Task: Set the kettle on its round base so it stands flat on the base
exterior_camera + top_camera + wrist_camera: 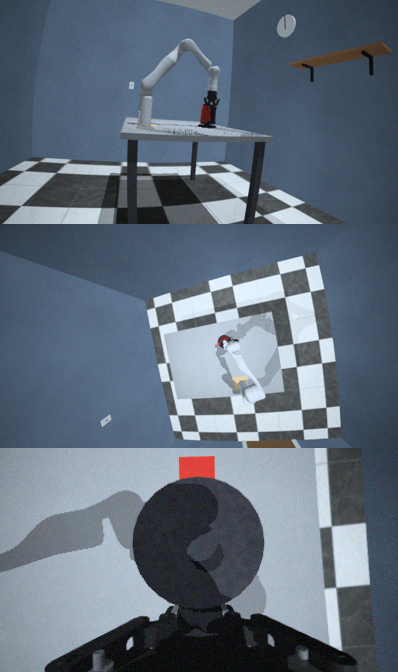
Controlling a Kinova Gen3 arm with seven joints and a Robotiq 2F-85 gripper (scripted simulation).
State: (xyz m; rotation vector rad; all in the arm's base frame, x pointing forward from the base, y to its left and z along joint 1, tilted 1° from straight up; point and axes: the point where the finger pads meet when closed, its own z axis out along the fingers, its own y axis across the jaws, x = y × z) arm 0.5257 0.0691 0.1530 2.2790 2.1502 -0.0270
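Now: hand 40 mm above the red kettle and 30 mm to the right of it. Also, from my hand: round black base (150 mm below, 70 mm to the left).
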